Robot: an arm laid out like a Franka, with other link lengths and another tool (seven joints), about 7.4 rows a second.
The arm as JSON. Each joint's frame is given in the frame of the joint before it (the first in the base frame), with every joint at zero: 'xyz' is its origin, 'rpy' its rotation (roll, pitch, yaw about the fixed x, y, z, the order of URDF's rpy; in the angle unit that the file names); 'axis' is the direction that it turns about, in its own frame. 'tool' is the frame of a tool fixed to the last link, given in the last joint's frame.
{
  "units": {
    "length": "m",
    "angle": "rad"
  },
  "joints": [
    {
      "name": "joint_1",
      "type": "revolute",
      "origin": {
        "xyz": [
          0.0,
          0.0,
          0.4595
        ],
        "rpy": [
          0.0,
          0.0,
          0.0
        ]
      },
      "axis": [
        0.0,
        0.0,
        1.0
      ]
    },
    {
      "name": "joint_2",
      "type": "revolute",
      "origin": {
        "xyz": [
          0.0,
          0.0,
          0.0
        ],
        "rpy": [
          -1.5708,
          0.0,
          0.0
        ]
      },
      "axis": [
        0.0,
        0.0,
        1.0
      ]
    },
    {
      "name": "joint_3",
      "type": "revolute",
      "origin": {
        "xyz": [
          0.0,
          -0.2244,
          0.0
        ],
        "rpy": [
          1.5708,
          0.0,
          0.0
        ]
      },
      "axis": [
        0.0,
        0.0,
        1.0
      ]
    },
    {
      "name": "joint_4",
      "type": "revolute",
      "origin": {
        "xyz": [
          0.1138,
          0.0,
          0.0
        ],
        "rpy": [
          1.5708,
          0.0,
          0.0
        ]
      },
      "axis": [
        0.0,
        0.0,
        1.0
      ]
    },
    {
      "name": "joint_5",
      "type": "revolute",
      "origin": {
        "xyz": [
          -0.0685,
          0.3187,
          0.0
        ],
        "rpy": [
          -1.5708,
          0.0,
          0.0
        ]
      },
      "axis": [
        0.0,
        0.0,
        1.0
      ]
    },
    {
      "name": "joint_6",
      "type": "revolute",
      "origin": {
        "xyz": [
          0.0,
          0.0,
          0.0
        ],
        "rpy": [
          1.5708,
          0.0,
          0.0
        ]
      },
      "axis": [
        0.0,
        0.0,
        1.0
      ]
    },
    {
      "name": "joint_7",
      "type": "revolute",
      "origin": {
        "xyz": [
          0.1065,
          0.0,
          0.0
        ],
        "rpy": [
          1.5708,
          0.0,
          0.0
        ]
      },
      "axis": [
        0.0,
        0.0,
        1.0
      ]
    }
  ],
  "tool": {
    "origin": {
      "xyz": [
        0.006,
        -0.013,
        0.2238
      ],
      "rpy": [
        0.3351,
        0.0,
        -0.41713
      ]
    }
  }
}
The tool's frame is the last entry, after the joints.
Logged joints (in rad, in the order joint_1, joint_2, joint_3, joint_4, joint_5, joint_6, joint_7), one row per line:
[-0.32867, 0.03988, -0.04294, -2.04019, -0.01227, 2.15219, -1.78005]
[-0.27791, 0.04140, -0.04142, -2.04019, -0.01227, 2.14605, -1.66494]
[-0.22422, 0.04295, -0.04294, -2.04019, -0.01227, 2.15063, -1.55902]
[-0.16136, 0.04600, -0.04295, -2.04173, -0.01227, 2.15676, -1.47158]
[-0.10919, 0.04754, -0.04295, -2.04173, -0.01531, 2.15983, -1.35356]
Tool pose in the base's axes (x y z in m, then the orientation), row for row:
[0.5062, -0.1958, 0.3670, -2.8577, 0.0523, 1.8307]
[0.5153, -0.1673, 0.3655, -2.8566, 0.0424, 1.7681]
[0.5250, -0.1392, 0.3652, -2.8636, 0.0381, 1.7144]
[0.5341, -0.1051, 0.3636, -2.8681, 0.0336, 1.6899]
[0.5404, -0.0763, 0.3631, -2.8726, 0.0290, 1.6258]
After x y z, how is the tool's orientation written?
As angles about the fixed x, y, z axes (roll, pitch, yaw), in radians.
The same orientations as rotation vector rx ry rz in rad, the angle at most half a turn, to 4 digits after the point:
[-1.8284, -2.3599, 0.3858]
[-1.8907, -2.2918, 0.3696]
[-1.9487, -2.2386, 0.3509]
[-1.9740, -2.2139, 0.3384]
[-2.0394, -2.1463, 0.3205]

